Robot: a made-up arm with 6 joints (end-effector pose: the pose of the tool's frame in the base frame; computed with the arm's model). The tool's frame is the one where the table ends. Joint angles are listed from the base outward.
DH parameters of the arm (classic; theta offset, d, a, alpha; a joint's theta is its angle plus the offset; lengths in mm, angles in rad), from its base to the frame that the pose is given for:
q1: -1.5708 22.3 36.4 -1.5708
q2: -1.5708 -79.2 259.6 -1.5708
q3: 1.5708 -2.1 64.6 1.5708
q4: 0 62.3 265.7 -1.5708
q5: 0 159.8 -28.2 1.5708
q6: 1.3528 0 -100.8 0
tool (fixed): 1.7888 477.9 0 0
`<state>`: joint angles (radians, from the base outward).
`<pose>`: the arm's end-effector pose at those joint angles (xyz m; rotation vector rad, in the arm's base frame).
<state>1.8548 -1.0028 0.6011 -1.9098 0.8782 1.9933</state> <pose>-0.6686 -0.4699 -0.2936 -0.9038 -1.8070 1.2284</pose>
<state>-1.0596 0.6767 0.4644 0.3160 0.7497 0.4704</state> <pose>-0.7852 0.4835 0.1517 -0.4308 -1.3777 -0.5725</pose>
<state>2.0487 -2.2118 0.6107 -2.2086 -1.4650 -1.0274</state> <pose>0.0689 -0.3233 0.0556 0.6554 -0.0644 0.2101</pose>
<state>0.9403 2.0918 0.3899 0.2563 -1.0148 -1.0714</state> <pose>0.3601 -0.2662 -0.2981 0.8410 1.6273 0.6504</pose>
